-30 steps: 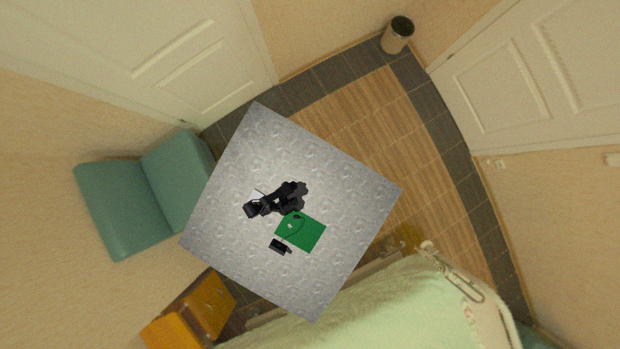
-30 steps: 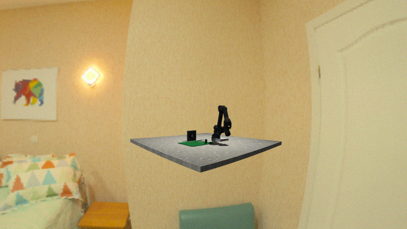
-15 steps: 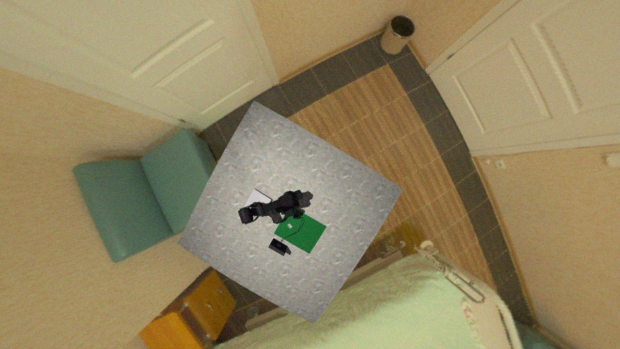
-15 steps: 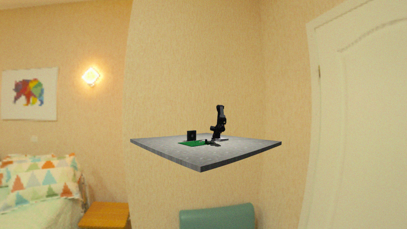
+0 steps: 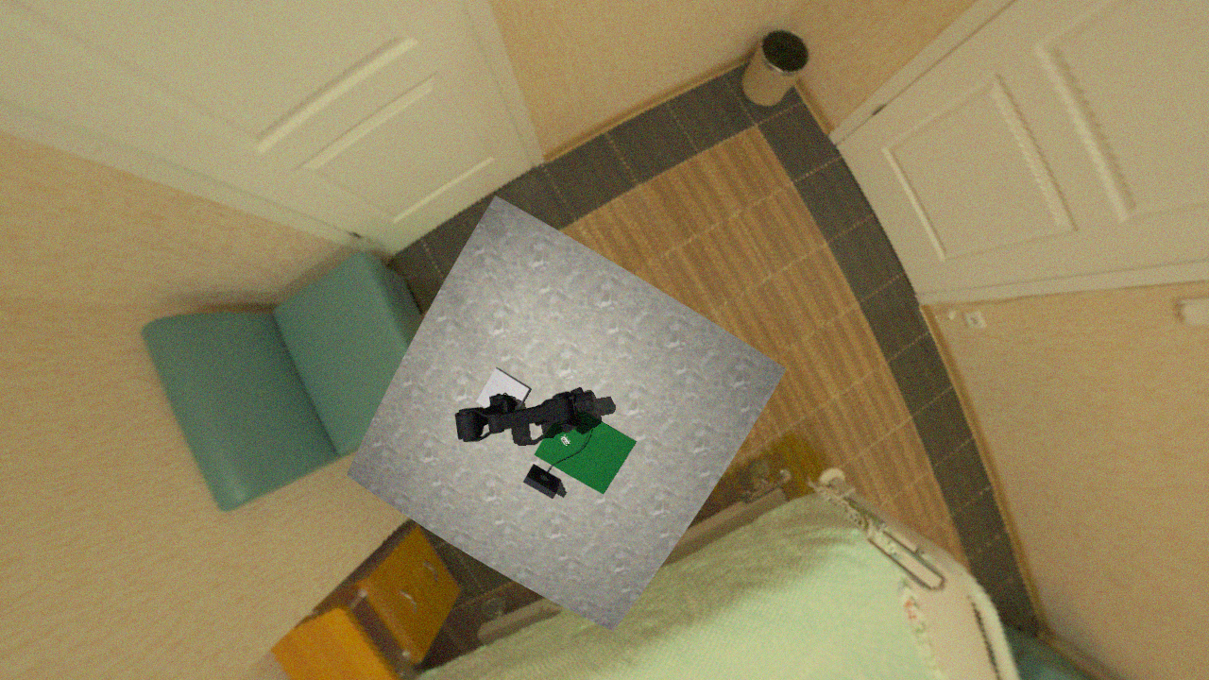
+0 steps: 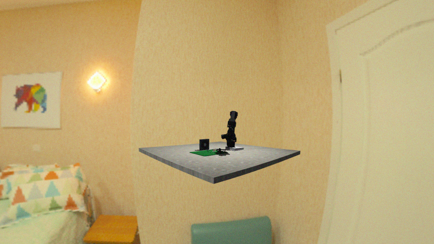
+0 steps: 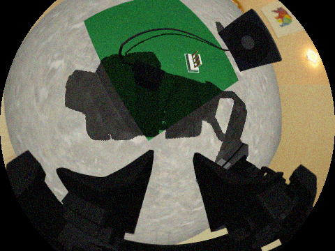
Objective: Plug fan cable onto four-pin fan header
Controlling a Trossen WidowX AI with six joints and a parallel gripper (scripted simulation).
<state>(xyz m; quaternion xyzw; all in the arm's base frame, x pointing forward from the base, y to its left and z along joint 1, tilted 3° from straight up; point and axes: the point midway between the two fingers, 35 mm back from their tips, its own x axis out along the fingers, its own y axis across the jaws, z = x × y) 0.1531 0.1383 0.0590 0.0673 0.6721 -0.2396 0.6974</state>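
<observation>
My gripper tip is 9 cm short of the dark plug, 4 cm above it and 1 cm to the left of it. From my gripper tip the other things lie so: black fan (25 cm to the right, 13 cm ahead); green board (18 cm ahead, 7 cm to the right, 7 cm below); fan header (10 cm to the right, 10 cm ahead, 6 cm below).
</observation>
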